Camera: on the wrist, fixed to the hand. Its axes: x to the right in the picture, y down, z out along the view.
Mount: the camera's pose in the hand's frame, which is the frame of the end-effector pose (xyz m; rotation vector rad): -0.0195 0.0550 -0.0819 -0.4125 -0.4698 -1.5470
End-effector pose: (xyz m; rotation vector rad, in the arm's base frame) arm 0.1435 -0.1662 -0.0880 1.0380 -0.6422 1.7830
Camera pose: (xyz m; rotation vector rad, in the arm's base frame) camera 0.0671 -0.1343 -0.1451 1.1213 -0.2466 0.0614
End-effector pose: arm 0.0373 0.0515 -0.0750 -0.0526 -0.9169 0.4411
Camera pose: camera 0.0716 0.1055 -0.1526 0.3855 -1.2177 -1.2179
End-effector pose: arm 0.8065 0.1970 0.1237 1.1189 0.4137 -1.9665
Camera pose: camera 0.9007 0.2236 0.1005 0.1500 -1.3619 2.4972
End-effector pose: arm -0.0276 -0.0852 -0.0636 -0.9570 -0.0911 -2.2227
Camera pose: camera -0.0336 -0.1414 -0.1468 1.1683 0.4839 1.8682
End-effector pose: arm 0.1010 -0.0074 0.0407 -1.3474 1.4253 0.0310
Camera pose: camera 0.0032 -0.0284 0.0512 -2.2654 -0.2649 -0.3628
